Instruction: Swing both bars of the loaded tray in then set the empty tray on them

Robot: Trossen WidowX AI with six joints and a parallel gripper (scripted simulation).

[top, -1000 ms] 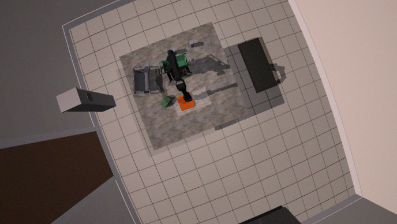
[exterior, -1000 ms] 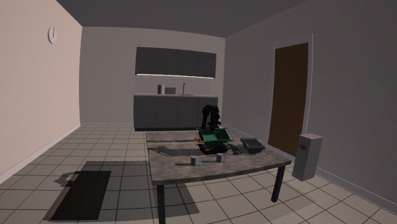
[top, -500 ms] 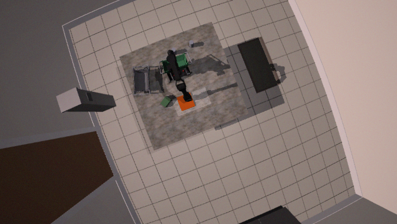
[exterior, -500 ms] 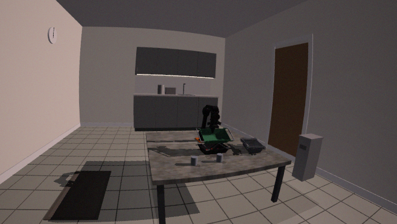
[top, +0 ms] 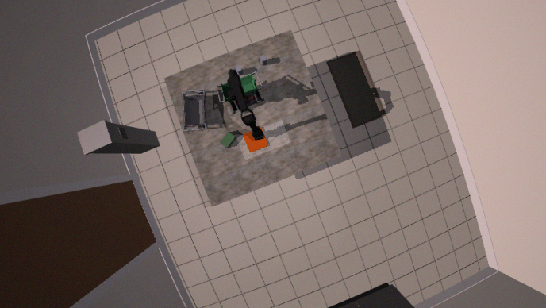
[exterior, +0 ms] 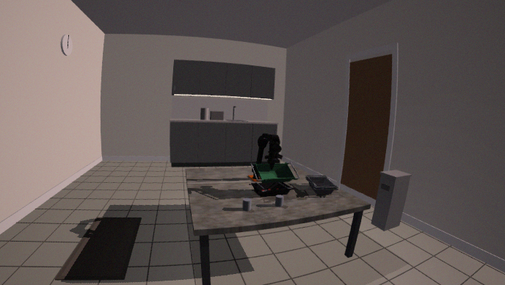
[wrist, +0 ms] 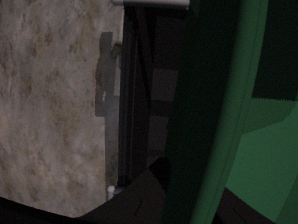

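Now: the green tray 8 cm ahead of my gripper tip and 1 cm to the left of it. Also, from my gripper tip: green block (30 cm behind, 21 cm to the left, 16 cm below).
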